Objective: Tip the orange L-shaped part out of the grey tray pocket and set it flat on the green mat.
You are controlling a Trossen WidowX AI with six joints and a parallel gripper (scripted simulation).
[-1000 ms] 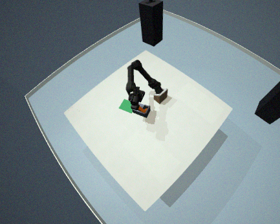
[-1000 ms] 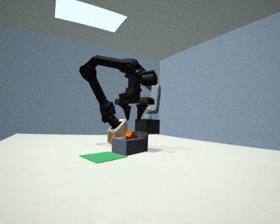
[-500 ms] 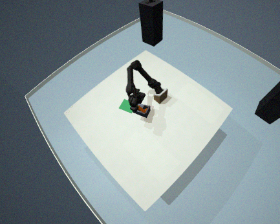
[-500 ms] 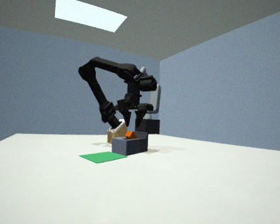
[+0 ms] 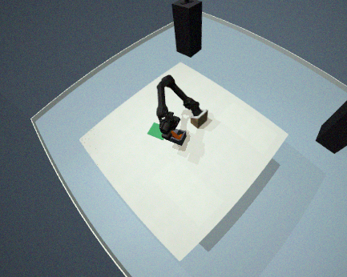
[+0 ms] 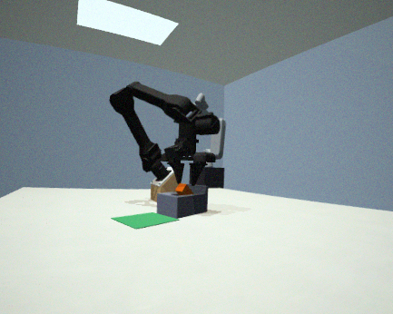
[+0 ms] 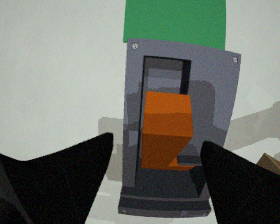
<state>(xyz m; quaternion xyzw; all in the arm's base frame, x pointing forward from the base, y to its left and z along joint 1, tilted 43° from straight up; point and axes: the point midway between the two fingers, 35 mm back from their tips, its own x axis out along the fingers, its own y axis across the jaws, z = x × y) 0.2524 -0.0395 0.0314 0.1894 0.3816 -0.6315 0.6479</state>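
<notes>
My gripper tip is now 5 cm above the orange L-shaped part, 3 cm to the right of it and 3 cm past it. Round my gripper tip: green mat 14 cm to the right, 11 cm below, 2 cm ahead.
</notes>
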